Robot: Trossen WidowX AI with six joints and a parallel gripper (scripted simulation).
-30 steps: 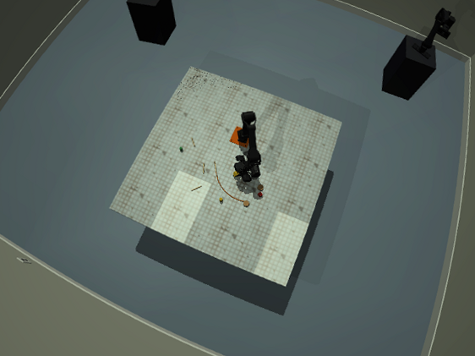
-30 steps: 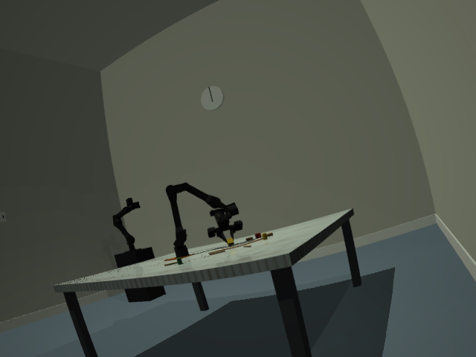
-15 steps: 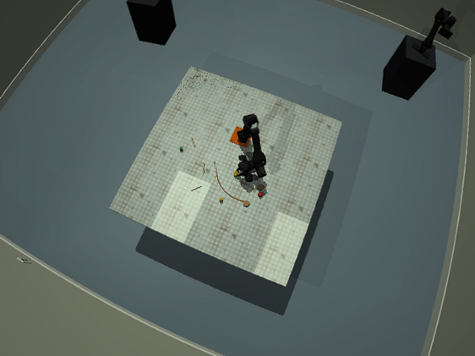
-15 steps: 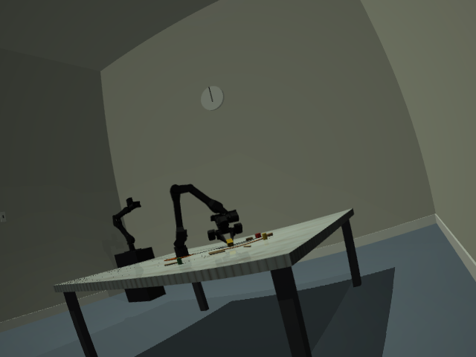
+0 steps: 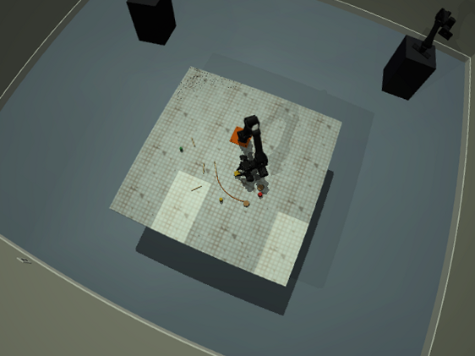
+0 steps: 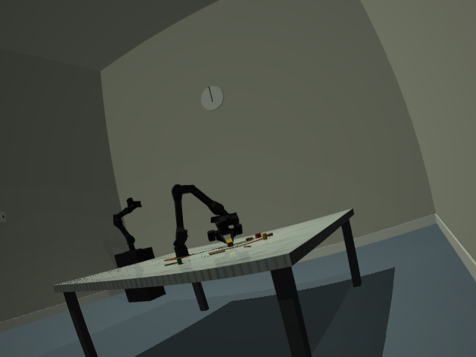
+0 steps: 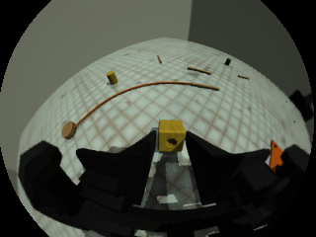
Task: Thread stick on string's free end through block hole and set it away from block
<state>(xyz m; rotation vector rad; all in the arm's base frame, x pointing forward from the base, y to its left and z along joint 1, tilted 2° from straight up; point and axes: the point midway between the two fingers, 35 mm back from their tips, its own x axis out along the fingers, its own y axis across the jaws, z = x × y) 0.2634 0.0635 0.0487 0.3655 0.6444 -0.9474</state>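
Right now my gripper tip is 1 cm above the yellow wooden block. The rest, counted from my gripper tip: red cube: 9 cm ahead, 19 cm to the left, 1 cm below; then round wooden disc: 4 cm ahead, 18 cm to the left, 2 cm below; then round wooden button: 18 cm ahead, 12 cm to the left, 2 cm below.
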